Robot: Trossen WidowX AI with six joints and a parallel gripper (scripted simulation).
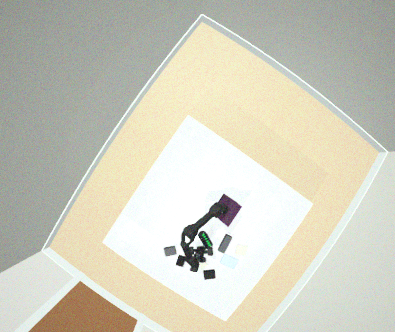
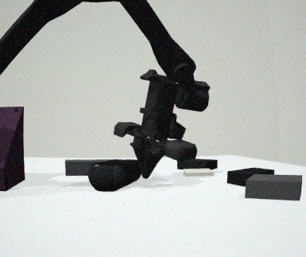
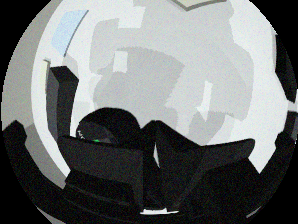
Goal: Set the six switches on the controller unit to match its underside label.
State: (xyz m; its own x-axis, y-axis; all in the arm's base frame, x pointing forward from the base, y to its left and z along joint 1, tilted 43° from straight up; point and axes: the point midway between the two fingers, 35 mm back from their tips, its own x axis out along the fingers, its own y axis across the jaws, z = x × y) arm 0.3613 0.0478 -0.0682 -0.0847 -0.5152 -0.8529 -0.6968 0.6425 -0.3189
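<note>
Right now the grey block is 130 mm behind my gripper tip, 120 mm to the left of it and 10 mm above it. Also, from my gripper tip: black block: 220 mm ahead, 60 mm to the right; then cream plate: 140 mm ahead, 100 mm to the left, 10 mm below; then light blue piece: 30 mm behind, 260 mm to the left, 10 mm below.
</note>
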